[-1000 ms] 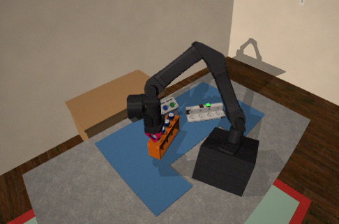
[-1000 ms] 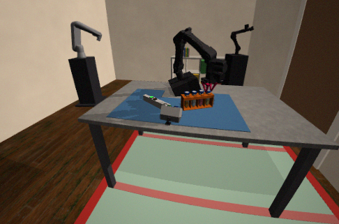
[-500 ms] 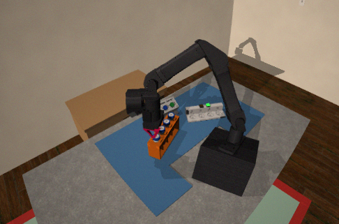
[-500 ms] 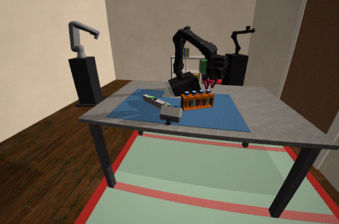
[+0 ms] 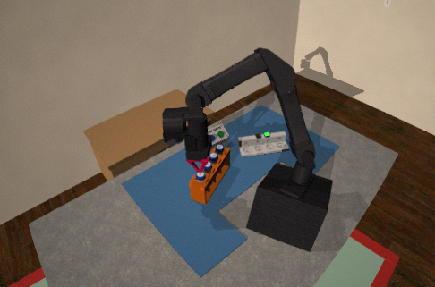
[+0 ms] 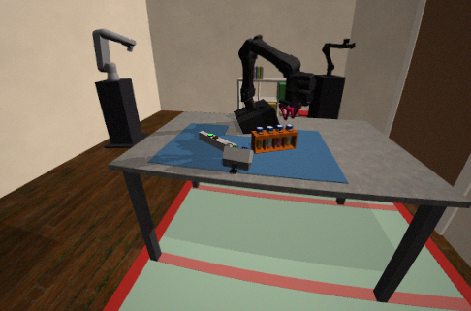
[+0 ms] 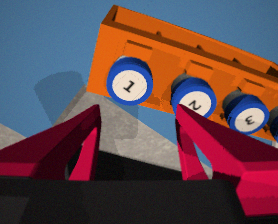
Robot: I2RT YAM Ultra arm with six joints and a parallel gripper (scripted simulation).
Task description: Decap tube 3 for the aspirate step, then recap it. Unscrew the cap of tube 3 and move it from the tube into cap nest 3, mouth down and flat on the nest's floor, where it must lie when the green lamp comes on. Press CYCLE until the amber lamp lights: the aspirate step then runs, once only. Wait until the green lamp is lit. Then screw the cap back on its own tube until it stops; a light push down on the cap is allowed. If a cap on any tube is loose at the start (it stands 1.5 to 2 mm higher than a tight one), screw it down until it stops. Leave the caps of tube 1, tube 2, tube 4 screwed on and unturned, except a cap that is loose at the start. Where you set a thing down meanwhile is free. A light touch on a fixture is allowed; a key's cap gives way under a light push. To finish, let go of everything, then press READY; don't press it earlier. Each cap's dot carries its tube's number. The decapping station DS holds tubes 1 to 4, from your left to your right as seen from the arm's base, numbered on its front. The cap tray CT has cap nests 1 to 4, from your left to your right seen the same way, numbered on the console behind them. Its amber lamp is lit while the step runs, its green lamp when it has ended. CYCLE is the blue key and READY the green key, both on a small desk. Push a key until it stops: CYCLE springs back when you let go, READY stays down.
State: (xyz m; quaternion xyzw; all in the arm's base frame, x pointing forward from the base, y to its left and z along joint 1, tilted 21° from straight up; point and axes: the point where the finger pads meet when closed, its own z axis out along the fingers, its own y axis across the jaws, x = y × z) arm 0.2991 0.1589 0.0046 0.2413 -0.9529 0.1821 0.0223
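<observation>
My gripper is now 10 cm to the left of the blue cap, 5 cm above it and 2 cm short of it. Round my hand: grey key desk 25 cm to the right, 13 cm ahead, 11 cm below; then green ready key 27 cm to the right, 11 cm ahead, 9 cm below; then blue cycle key 23 cm to the right, 12 cm ahead, 9 cm below.
</observation>
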